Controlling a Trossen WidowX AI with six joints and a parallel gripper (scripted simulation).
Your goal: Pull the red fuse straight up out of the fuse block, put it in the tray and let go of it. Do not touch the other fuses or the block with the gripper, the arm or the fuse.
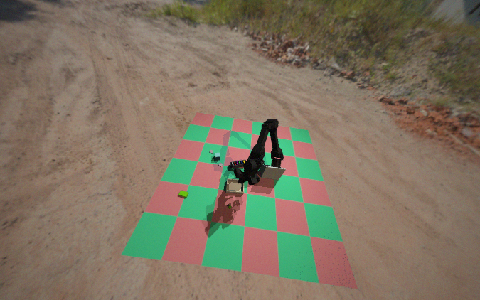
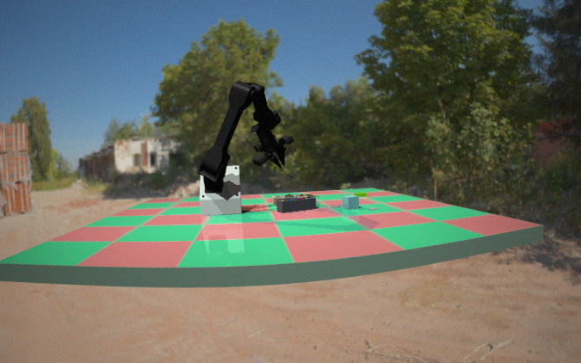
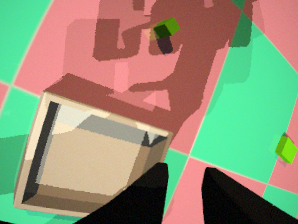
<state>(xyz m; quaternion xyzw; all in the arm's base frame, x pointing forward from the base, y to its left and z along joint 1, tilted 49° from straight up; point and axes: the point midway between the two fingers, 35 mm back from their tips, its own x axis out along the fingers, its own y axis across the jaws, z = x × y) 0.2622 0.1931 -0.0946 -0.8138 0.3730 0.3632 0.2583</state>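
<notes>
The red fuse is 50 mm ahead of my gripper tip, 230 mm to the right of it and 130 mm below it. The rest, counted from my gripper tip: purple fuse 30 mm ahead, 230 mm to the right, 130 mm below; then small green piece 40 mm ahead, 120 mm to the left, 140 mm below; then beige tray 20 mm ahead, 40 mm to the right, 150 mm below.
</notes>
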